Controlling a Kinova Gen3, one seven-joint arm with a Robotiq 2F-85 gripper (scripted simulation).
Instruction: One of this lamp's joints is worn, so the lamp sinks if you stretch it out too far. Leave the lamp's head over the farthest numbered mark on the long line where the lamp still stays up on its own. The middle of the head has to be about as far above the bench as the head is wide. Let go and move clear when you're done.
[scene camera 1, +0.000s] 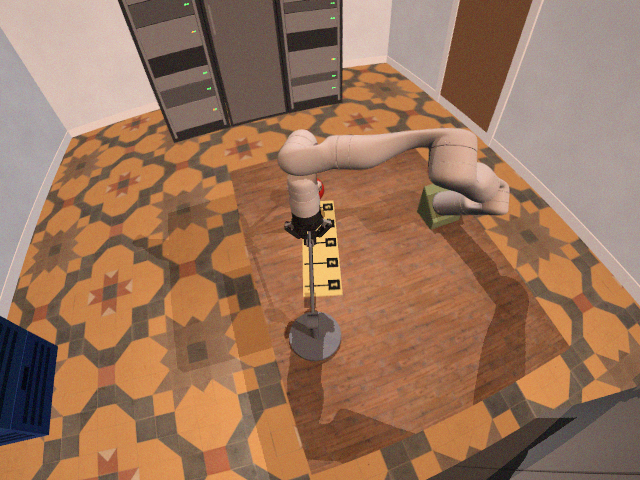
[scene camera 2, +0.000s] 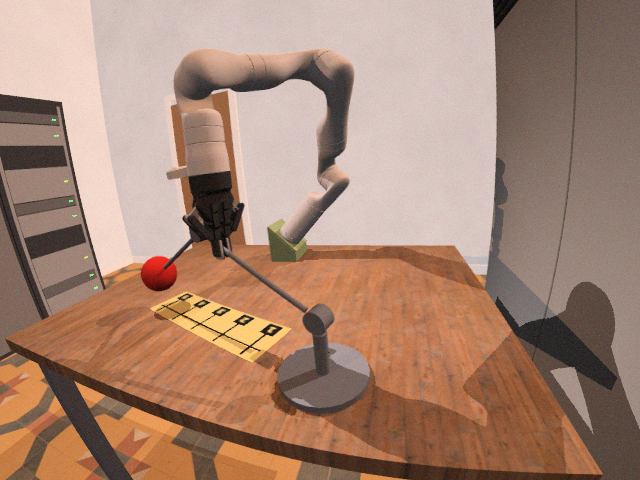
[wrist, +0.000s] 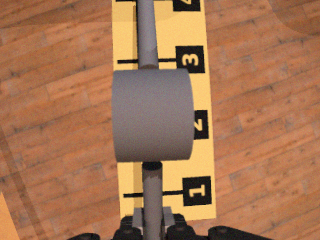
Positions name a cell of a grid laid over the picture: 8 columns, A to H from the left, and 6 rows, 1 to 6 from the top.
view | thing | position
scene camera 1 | my gripper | D4
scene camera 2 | my gripper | C4
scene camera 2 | red ball head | B4
